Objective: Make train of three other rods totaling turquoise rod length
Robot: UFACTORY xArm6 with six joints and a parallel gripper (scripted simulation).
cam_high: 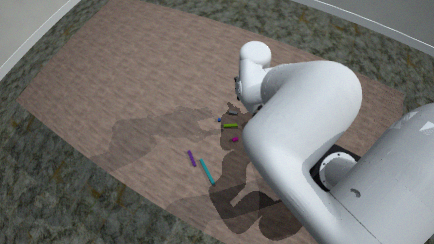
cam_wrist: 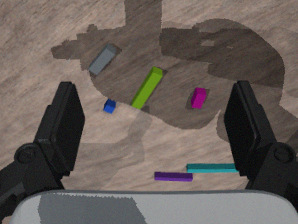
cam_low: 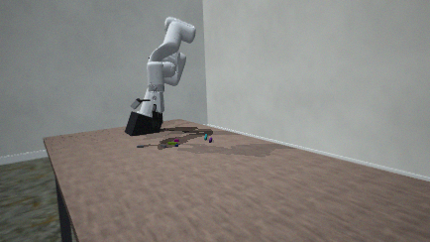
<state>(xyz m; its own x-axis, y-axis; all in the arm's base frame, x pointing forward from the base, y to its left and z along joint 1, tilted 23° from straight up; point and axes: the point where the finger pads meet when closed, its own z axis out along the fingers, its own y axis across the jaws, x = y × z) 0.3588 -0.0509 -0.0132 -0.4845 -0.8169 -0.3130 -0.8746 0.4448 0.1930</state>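
Right now my hand is 1 cm past the grey rod, 9 cm to the left of it and 10 cm above it. From my hand the other things lie so: blue rod (9 cm ahead, 6 cm to the left, 10 cm below); then magenta rod (9 cm to the left, 10 cm below); then lime rod (4 cm ahead, 5 cm to the left, 10 cm below).
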